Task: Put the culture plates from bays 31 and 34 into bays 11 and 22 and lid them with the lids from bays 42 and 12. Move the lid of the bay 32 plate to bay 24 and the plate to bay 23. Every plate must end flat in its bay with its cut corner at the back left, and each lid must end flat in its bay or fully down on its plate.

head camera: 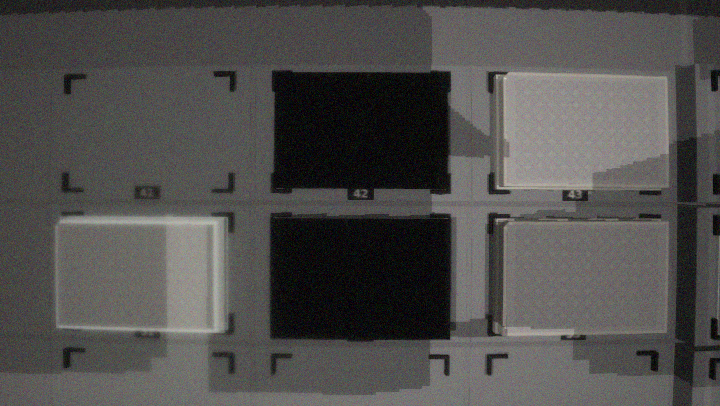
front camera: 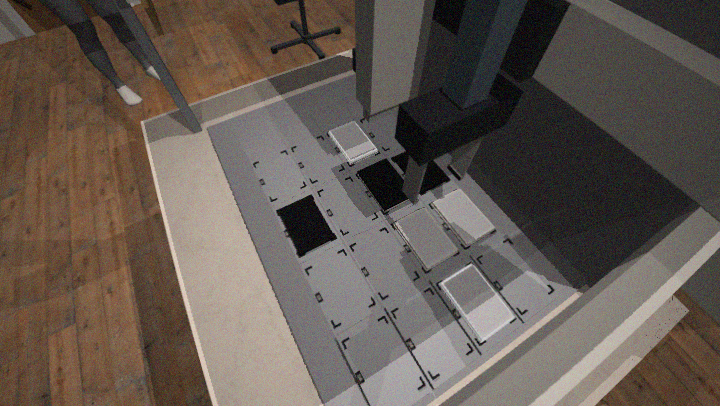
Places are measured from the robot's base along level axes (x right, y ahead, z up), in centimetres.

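Where they show: gripper, between the fingertips: (front camera: 432, 184); robot's base, origin of its link: (front camera: 254, 164).
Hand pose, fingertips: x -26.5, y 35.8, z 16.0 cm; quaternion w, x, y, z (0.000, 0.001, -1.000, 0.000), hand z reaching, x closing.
Note:
Things, the pixels of their top centre, and the offset from my fingertips. "*": a spot on its surface instead.
- black plate, centre of its top: (head camera: 360, 279) (front camera: 385, 182) dz -14.3, dx +0.8, dy -13.0 cm
- bright-rimmed culture plate, centre of its top: (head camera: 133, 276) (front camera: 352, 139) dz -14.5, dx +0.8, dy -29.4 cm
- second black lid, centre of its top: (front camera: 305, 222) dz -15.2, dx +22.2, dy -13.0 cm
- bay 43, a spot on its surface: (head camera: 584, 131) (front camera: 462, 213) * dz -14.5, dx -9.8, dy +3.1 cm
- bay 33, a spot on its surface: (head camera: 584, 277) (front camera: 425, 234) * dz -14.5, dx +0.7, dy +3.1 cm
My gripper (front camera: 432, 185) is open, its two jaws at the camera-side end of the black lid (front camera: 437, 175) (head camera: 360, 131) in bay 42. Their exact height is unclear. The black plate (front camera: 382, 182) (head camera: 360, 278) with its black lid is in bay 32. The bright-rimmed culture plate (front camera: 350, 140) (head camera: 136, 277) is in bay 31, and another culture plate (front camera: 476, 302) is in bay 34. A second black lid (front camera: 306, 225) lies flat in bay 12. Bays 11, 22, 23 and 24 hold no plate or lid. Cut corners are hard to make out.
Pale patterned plates stand in bay 43 (front camera: 461, 214) (head camera: 584, 131) and bay 33 (front camera: 426, 237) (head camera: 584, 277), beside the bay 42 lid and the bay 32 plate. The pale parked pipetting column (front camera: 395, 55) rises behind the bay 31 plate. A raised wall edges the deck.

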